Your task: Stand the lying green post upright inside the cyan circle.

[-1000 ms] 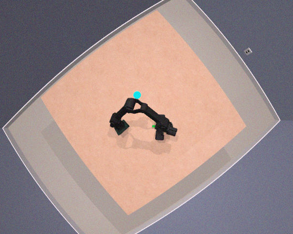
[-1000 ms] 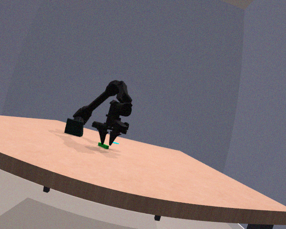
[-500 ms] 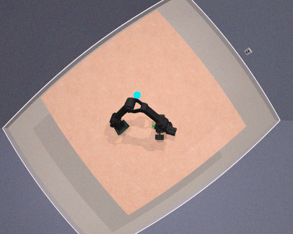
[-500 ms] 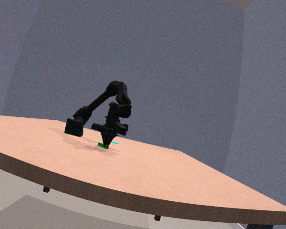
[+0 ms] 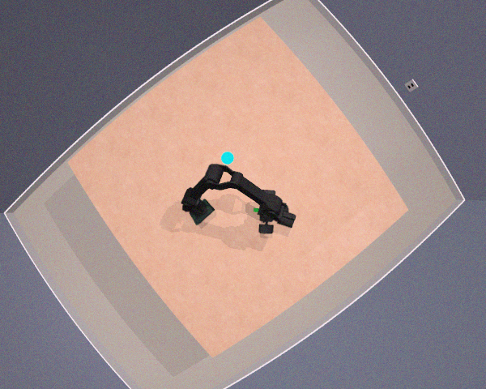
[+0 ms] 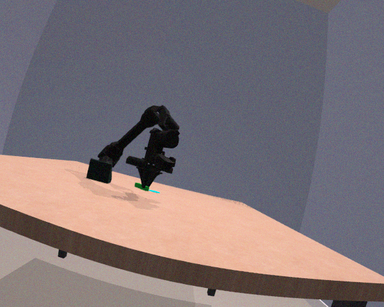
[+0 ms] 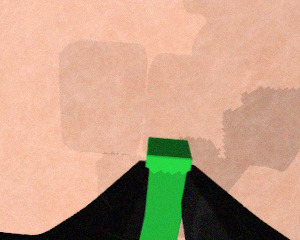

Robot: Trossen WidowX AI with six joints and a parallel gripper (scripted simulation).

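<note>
Now: the cyan circle 1 cm ahead of my gripper tip, 30 cm to the left of it and 4 cm below it. Also, from my gripper tip: green post (2 cm behind, 1 cm to the left).
</note>
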